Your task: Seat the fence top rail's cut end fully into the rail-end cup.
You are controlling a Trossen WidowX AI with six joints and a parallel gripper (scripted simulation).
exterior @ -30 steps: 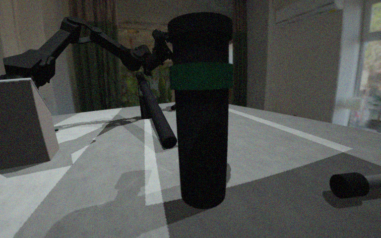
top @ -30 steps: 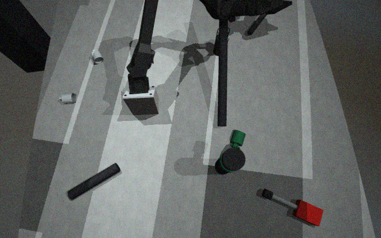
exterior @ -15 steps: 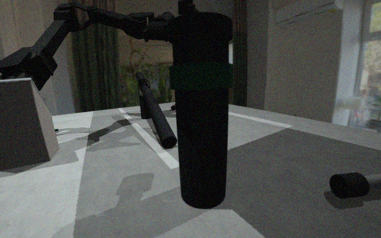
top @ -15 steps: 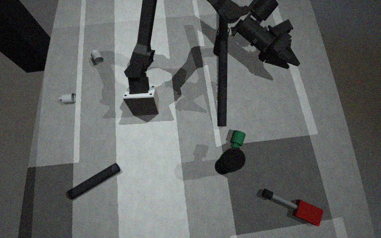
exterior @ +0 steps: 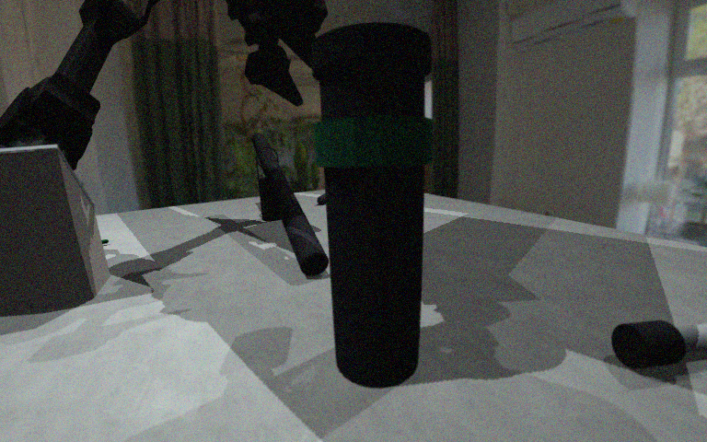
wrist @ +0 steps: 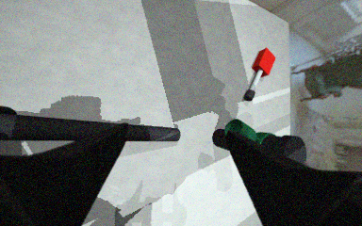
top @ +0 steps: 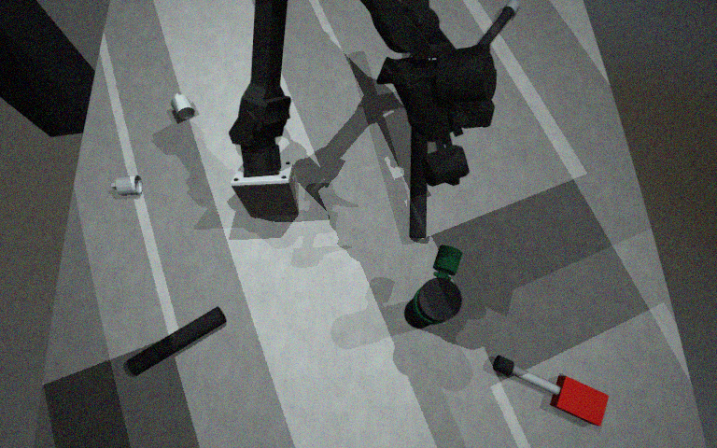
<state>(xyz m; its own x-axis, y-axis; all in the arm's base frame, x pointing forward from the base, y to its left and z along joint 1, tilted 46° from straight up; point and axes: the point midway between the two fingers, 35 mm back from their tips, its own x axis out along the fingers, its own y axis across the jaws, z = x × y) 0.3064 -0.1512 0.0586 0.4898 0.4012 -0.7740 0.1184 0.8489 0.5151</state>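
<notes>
My gripper tip is now 16 cm to the left of the green rail-end cup, 8 cm above it and 3 cm past it. From my gripper tip the other things lie so: handle (39 cm to the right, 21 cm below, 15 cm ahead); dark tube (54 cm behind, 21 cm to the right, 21 cm below).
</notes>
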